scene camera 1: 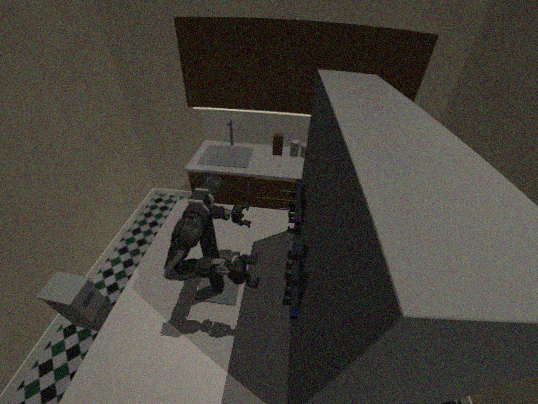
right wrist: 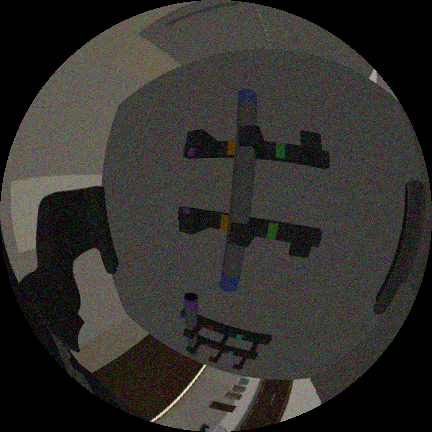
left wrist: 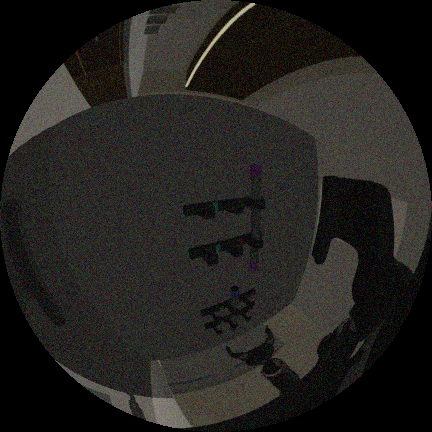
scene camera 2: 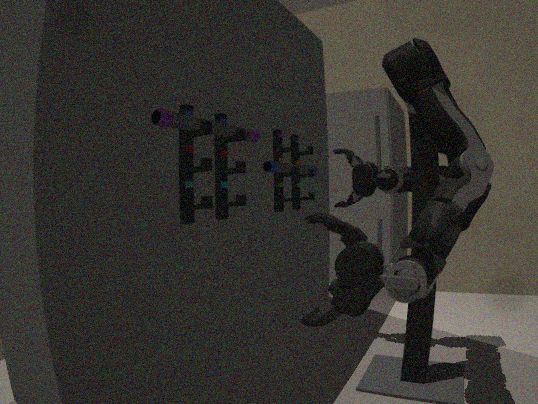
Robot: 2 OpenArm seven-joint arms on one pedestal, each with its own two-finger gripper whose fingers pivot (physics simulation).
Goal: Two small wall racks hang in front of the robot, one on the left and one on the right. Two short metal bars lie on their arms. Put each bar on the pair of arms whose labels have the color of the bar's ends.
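The left rack (scene camera 2: 186, 200) (left wrist: 195, 209) has blue labels on top, red in the middle, cyan below. The purple-ended bar (scene camera 2: 165, 118) (left wrist: 256, 185) (right wrist: 191, 303) lies on its top, blue-labelled arms. The right rack (scene camera 2: 278, 200) (right wrist: 315, 159) has purple labels on top, orange in the middle, green below. The blue-ended bar (scene camera 2: 271, 166) (right wrist: 243, 185) (left wrist: 235, 291) lies on its middle, orange-labelled arms. My left gripper (scene camera 1: 247, 216) (scene camera 2: 316, 270) is open and empty, away from the wall and lower than the left rack. My right gripper (scene camera 1: 255, 271) (scene camera 2: 340, 178) is open and empty, facing the right rack at a distance.
Both racks hang on a large grey wall block (scene camera 1: 340, 240) (scene camera 2: 115, 275). A counter with a sink (scene camera 1: 227, 156) stands at the back in scene camera 1. A tall pale cabinet (scene camera 2: 355, 117) stands behind the right gripper in scene camera 2. A grey box (scene camera 1: 75, 297) stands at the far left.
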